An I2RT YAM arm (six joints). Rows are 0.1 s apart.
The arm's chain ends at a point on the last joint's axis. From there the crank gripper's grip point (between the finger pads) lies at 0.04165 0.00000 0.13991 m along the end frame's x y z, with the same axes.
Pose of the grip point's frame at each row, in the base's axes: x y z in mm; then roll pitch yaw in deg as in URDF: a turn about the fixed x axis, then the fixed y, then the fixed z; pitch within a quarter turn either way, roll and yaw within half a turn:
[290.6 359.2 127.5 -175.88 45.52 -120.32]
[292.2 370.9 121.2 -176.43 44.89 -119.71]
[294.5 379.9 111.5 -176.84 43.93 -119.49]
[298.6 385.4 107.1 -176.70 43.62 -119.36]
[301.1 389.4 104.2 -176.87 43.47 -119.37]
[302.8 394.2 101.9 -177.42 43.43 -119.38]
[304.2 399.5 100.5 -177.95 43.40 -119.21]
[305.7 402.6 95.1 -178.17 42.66 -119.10]
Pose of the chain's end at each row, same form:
[246.4 303.5 255.0 -175.88 45.52 -120.32]
[250.4 315.3 249.5 -176.43 44.89 -119.71]
[254.8 325.4 241.0 -176.84 43.93 -119.49]
[259.1 331.6 237.0 -176.70 43.62 -119.36]
[262.1 335.7 234.2 -176.87 43.47 -119.37]
[265.0 339.9 232.0 -177.42 43.43 -119.38]
[267.7 344.5 230.7 -177.95 43.40 -119.21]
[270.6 348.7 226.2 -178.17 42.66 -119.10]

